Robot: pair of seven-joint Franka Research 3 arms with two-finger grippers.
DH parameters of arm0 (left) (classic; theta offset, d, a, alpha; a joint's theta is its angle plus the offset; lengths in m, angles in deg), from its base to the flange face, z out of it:
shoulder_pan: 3.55 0.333 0 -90
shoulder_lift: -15.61 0 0 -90
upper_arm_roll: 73.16 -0.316 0.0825 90
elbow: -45.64 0 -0.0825 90
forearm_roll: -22.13 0.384 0 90
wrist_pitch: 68.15 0 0.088 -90
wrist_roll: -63.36 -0.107 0 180
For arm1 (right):
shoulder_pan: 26.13 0.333 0 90
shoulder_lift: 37.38 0 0 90
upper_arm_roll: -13.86 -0.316 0.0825 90
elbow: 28.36 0 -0.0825 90
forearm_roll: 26.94 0.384 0 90
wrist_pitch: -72.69 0 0.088 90
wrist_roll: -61.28 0.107 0 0
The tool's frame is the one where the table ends.
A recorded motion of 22 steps. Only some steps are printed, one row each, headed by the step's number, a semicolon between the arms.
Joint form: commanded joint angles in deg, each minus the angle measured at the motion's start. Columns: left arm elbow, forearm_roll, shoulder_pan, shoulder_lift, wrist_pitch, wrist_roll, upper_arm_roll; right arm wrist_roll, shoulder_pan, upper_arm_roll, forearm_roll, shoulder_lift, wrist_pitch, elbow.
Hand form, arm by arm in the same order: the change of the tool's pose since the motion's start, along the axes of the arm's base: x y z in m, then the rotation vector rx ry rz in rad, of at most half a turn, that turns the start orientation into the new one. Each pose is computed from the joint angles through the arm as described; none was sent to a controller.
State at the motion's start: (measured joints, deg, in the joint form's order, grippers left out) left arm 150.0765 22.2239 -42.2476 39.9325 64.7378 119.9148 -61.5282; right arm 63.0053 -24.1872 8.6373 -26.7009 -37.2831 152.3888 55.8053
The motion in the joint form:
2: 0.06 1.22 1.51 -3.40 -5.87 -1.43 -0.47; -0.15 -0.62 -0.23 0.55 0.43 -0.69 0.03
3: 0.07 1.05 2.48 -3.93 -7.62 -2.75 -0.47; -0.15 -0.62 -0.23 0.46 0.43 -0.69 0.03
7: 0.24 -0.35 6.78 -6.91 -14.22 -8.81 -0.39; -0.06 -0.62 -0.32 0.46 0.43 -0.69 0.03
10: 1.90 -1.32 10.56 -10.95 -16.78 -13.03 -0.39; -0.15 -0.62 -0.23 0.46 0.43 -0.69 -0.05
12: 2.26 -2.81 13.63 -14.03 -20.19 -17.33 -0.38; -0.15 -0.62 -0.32 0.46 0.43 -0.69 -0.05
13: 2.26 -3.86 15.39 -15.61 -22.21 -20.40 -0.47; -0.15 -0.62 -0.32 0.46 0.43 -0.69 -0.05
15: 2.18 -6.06 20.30 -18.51 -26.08 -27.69 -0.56; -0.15 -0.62 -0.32 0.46 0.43 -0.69 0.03
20: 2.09 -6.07 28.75 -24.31 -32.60 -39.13 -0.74; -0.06 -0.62 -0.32 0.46 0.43 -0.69 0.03
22: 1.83 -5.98 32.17 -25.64 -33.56 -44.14 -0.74; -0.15 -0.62 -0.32 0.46 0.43 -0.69 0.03
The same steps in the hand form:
2: 0.0095 0.0224 0.0273 0.0541 0.0036 -0.0105; -0.0035 -0.0027 0.0028 0.0083 0.0061 -0.0031
3: 0.0150 0.0321 0.0302 0.0692 0.0173 -0.0168; -0.0035 -0.0029 0.0028 0.0068 0.0059 -0.0032
7: 0.0360 0.0741 0.0514 0.1030 0.0696 -0.0436; -0.0036 -0.0020 0.0028 0.0066 0.0059 -0.0032
10: 0.0494 0.1129 0.0774 0.0987 0.0732 -0.0470; -0.0035 -0.0029 0.0034 0.0070 0.0046 -0.0032
12: 0.0579 0.1434 0.1017 0.0890 0.0899 -0.0617; -0.0036 -0.0020 0.0034 0.0069 0.0046 -0.0017
13: 0.0625 0.1610 0.1150 0.0787 0.1011 -0.0786; -0.0036 -0.0020 0.0034 0.0069 0.0046 -0.0017
15: 0.0764 0.2069 0.1396 0.0484 0.1217 -0.1112; -0.0036 -0.0020 0.0028 0.0068 0.0059 -0.0017
20: 0.0869 0.2910 0.1877 0.0437 0.1128 -0.1704; -0.0036 -0.0020 0.0028 0.0066 0.0059 -0.0032
22: 0.0928 0.3227 0.2009 0.0372 0.0943 -0.1994; -0.0036 -0.0020 0.0028 0.0068 0.0059 -0.0017

